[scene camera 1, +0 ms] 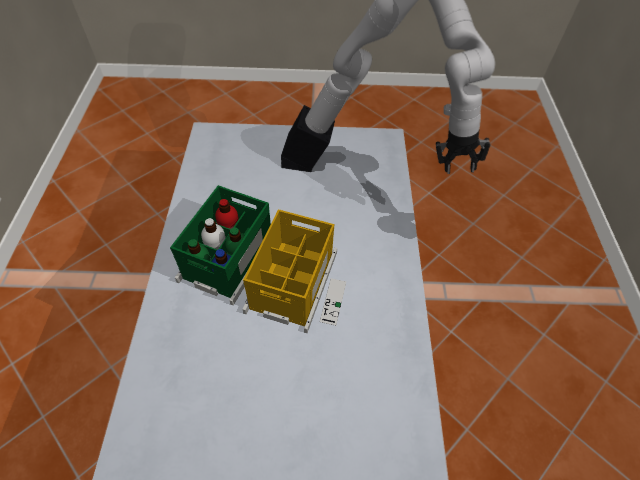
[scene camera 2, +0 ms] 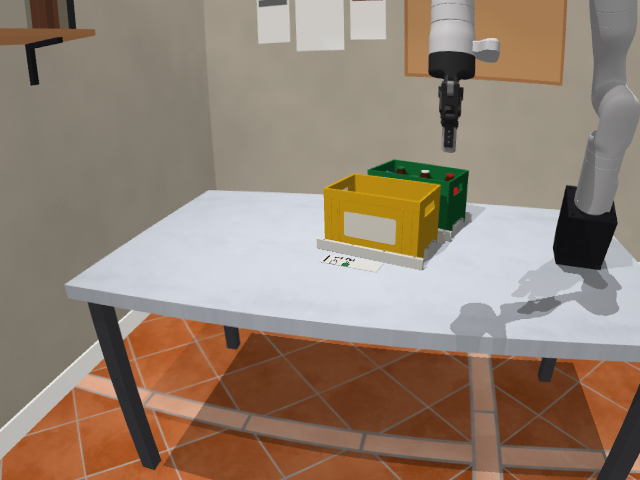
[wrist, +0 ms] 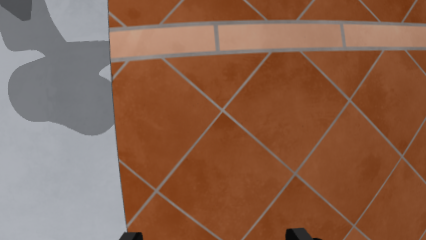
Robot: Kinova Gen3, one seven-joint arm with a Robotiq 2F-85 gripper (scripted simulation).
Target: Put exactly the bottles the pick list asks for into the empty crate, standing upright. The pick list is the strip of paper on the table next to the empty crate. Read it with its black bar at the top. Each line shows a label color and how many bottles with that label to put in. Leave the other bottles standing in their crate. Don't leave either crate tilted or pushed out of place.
Labels:
yellow crate: scene camera 1; scene camera 2; not seen in the wrist view (out of frame)
same spot on yellow crate: [scene camera 2: 398, 221] = [scene camera 1: 328, 248]

